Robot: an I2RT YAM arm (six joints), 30 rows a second.
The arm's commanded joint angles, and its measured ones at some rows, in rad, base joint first. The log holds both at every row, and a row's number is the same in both.
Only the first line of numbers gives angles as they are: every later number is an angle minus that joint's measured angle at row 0.
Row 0, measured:
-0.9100, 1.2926, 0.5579, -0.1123, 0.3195, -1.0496
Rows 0 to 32, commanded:
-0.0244, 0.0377, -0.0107, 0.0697, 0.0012, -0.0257
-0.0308, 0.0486, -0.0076, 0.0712, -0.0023, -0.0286
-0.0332, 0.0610, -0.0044, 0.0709, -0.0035, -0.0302
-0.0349, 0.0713, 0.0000, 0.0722, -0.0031, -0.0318
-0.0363, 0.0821, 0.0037, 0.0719, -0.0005, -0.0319
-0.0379, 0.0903, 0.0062, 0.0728, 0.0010, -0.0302
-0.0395, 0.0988, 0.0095, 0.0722, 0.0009, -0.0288
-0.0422, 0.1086, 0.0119, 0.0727, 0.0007, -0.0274
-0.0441, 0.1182, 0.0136, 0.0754, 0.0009, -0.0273
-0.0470, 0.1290, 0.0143, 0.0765, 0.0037, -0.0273
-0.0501, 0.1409, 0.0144, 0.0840, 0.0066, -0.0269
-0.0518, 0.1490, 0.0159, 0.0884, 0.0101, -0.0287
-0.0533, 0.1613, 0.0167, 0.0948, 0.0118, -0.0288
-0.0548, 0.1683, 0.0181, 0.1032, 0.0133, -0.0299
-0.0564, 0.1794, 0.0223, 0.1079, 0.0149, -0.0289
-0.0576, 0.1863, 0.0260, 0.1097, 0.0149, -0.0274
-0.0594, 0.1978, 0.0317, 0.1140, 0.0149, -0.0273
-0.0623, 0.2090, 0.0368, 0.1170, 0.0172, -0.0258
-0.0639, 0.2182, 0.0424, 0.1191, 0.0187, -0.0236
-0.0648, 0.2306, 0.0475, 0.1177, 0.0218, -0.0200
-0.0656, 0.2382, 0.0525, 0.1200, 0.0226, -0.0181
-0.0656, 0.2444, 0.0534, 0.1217, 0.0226, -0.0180
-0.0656, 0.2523, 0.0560, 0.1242, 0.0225, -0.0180
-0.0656, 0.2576, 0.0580, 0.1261, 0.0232, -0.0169
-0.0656, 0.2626, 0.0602, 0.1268, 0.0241, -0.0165
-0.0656, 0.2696, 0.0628, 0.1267, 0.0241, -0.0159
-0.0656, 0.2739, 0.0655, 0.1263, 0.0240, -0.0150
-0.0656, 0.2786, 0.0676, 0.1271, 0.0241, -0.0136
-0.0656, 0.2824, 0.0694, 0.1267, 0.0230, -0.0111
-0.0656, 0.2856, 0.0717, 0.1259, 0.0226, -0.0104
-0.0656, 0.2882, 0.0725, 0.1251, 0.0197, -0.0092
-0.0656, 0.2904, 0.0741, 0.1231, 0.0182, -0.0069
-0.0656, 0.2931, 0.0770, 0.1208, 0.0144, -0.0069
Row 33, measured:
-0.0595, 0.2701, 0.0645, 0.1285, 0.0267, -0.0229
